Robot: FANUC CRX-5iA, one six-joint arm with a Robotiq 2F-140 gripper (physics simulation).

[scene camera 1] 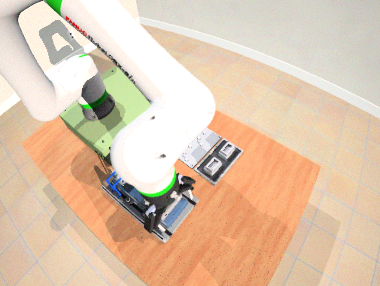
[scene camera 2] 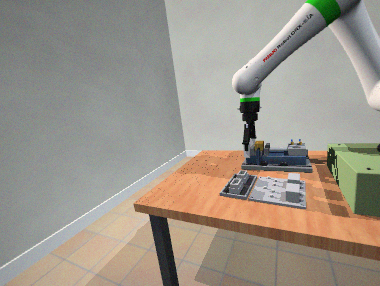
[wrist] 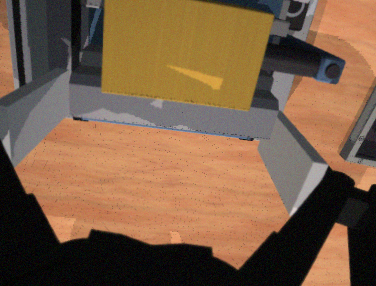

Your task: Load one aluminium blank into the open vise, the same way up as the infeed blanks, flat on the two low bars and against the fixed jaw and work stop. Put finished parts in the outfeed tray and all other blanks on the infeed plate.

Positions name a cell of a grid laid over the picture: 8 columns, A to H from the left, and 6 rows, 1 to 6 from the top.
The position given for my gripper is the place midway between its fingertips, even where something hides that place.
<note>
My gripper (scene camera 1: D5) is open and holds nothing. Also in view: a brass blank (wrist: E2). Also in view: a work stop rod (wrist: F2).
My gripper is seen too in the wrist view (wrist: D3). Scene camera 1 misses the brass blank, which is hidden by my arm.
</note>
